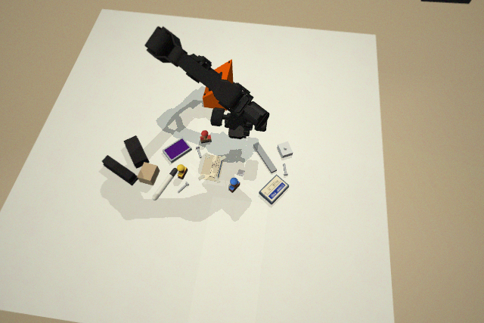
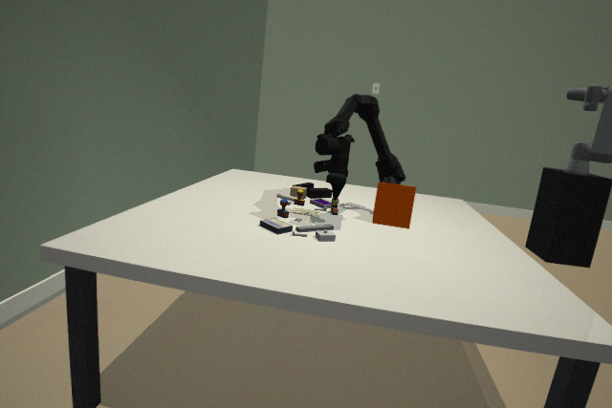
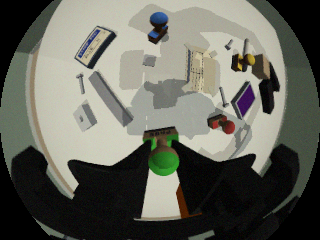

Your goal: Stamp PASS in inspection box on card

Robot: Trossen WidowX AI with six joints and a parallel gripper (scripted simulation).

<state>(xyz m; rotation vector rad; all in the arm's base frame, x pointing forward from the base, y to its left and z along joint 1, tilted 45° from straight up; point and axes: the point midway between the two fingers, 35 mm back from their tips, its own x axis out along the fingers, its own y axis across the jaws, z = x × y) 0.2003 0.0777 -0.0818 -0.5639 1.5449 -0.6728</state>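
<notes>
My gripper tip is 23 cm to the left of the purple ink pad, 8 cm above it and 5 cm short of it. From my gripper tip the other things lie so: green-knobbed stamp right at my gripper tip; red-knob stamp 13 cm to the right, 7 cm below; grey bar 10 cm to the left, 8 cm below, 5 cm ahead.
</notes>
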